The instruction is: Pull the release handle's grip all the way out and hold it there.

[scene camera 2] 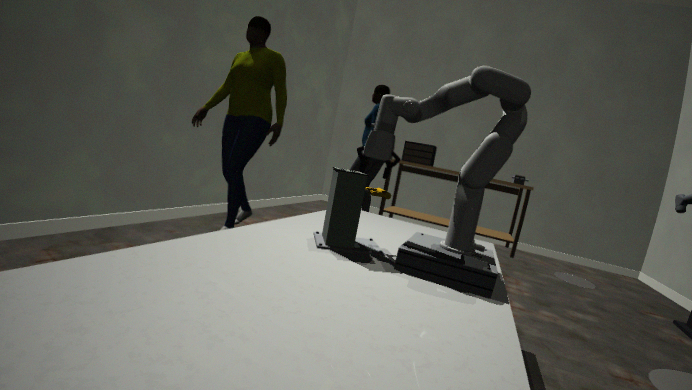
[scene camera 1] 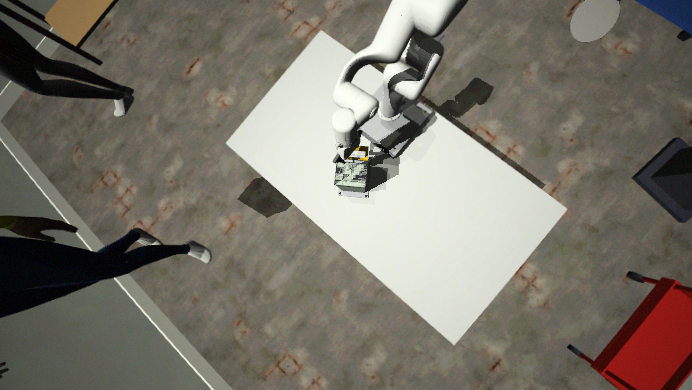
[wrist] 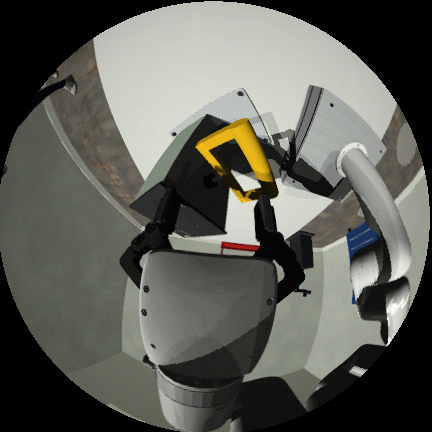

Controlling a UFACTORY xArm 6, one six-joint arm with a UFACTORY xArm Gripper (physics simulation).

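Note:
The release handle's yellow grip (scene camera 1: 366,149) (scene camera 2: 378,192) (wrist: 253,152) is a rectangular loop with a thick outer bar, standing out from the side of a grey-green upright housing (scene camera 1: 352,175) (scene camera 2: 344,207) (wrist: 172,160). The housing stands on a bolted base plate (wrist: 240,102). In the wrist view, my gripper (wrist: 216,196) is open and empty. Its right fingertip shows at the near end of the grip's thick bar, and its left fingertip shows in front of the housing's top part. I cannot tell whether either touches. In scene camera 2, the gripper is above the grip, its fingers partly lost against a dark figure.
The housing and the robot's base (scene camera 1: 380,131) (scene camera 2: 445,270) (wrist: 330,115) stand near each other on a white table (scene camera 1: 425,215) (scene camera 2: 200,310) (wrist: 150,65). Two people stand beyond the table. A wooden workbench (scene camera 2: 420,216) is behind the arm, and a red cart (scene camera 1: 650,330) is on the floor.

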